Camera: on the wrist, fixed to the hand. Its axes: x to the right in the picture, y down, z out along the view.
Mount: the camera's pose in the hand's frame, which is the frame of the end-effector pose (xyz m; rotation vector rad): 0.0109 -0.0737 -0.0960 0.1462 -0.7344 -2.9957
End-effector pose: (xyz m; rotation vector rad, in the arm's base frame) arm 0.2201 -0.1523 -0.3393 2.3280 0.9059 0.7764
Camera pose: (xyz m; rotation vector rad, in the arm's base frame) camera 0.1314 -0.0727 -0.3156 -0.5792 2.0836 -1.2184
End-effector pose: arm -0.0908 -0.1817 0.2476 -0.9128 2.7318 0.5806
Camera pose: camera -0.0607 -0.2824 0.3087 -2.1323 -0.7236 -0.1585
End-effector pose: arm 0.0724 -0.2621 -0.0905 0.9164 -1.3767 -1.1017
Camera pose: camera 0.1622 -0.3037 -0.1610 -1.1367 -0.4825 1.4096
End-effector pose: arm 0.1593 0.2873 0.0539 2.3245 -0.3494 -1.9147
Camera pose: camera 0.2630 0.3501 0.0457 0.0341 -1.5674 0.5553
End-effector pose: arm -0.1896 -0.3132 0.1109 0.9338 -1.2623 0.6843
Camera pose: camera -0.0783 -0.2651 0.1027 1.8695 0.6949 -1.9983
